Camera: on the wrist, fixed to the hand. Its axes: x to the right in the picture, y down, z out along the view.
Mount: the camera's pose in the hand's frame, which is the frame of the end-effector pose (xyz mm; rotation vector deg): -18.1 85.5 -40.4 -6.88 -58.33 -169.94
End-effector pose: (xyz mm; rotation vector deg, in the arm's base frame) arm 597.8 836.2 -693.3 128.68 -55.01 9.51
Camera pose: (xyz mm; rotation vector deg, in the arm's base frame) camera 532.3 830.0 -623.0 -63.36 -124.35 108.93
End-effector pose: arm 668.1 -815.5 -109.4 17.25 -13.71 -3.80
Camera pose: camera 662.9 -720.7 -125.1 -11.15 30.45 169.79
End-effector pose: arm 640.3 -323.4 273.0 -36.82 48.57 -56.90
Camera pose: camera 639.4 -275.0 189.8 81.97 75.82 90.12
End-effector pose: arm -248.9 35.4 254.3 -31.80 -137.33 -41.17
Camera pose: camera -174.2 73.0 302.1 -101.44 37.93 32.12
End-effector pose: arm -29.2 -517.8 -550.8 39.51 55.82 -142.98
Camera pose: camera 40.6 -545.5 -611.1 78.81 -26.06 30.96
